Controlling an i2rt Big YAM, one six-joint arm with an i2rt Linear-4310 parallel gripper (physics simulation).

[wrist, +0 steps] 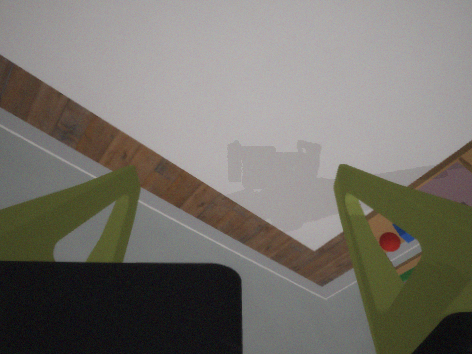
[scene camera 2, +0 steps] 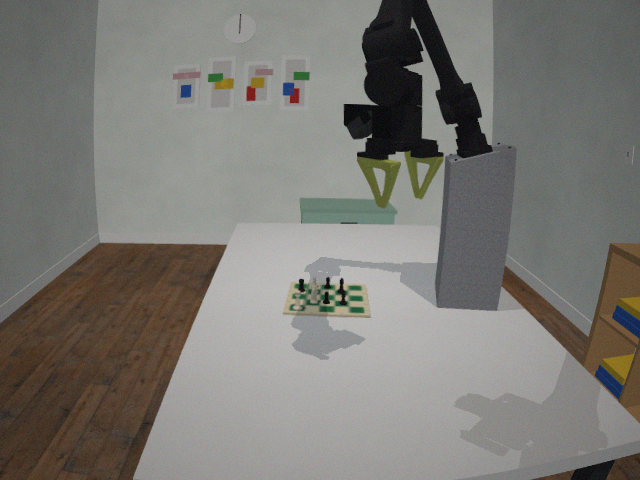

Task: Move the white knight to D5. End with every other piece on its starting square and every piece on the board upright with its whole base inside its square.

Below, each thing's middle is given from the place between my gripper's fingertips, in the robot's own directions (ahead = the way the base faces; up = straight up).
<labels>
Now: the chessboard [scene camera 2: 356,298] 460 mm to the right of my hand, 360 mm below it and 160 mm ahead of it.
</labels>
